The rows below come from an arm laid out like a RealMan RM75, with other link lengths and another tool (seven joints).
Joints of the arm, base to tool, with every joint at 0 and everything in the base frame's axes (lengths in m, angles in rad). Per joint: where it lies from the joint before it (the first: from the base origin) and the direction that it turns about. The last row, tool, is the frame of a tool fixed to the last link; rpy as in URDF.
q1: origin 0 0 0.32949 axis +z
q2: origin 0 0 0 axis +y
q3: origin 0 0 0.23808 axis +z
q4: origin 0 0 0 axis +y
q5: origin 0 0 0.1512 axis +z
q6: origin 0 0 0 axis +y
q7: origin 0 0 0.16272 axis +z
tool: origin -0.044 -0.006 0.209 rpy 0.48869 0 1.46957
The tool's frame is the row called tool.
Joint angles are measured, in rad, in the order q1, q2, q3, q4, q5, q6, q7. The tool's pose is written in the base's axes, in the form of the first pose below.
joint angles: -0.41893 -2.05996 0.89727 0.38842 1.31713 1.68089 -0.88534
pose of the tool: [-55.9 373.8 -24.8 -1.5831 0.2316 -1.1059]
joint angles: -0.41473 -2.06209 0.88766 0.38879 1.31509 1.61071 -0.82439
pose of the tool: [-77.3 395.0 -26.4 -1.6078 0.3174 -1.0734]
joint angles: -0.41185 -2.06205 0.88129 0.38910 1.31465 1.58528 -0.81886
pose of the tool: [-86.2 402.4 -26.0 -1.6131 0.3362 -1.0505]
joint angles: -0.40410 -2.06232 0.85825 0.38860 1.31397 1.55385 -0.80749
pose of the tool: [-100.4 414.5 -20.9 -1.6079 0.3700 -1.0082]
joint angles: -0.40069 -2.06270 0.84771 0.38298 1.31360 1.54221 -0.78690
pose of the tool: [-106.9 419.3 -18.8 -1.6068 0.3933 -0.9951]
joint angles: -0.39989 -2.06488 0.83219 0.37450 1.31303 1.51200 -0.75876
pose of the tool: [-118.6 428.7 -16.9 -1.6086 0.4287 -0.9688]
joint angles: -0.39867 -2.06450 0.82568 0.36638 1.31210 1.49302 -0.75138
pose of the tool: [-126.9 433.2 -16.7 -1.6104 0.4397 -0.9467]
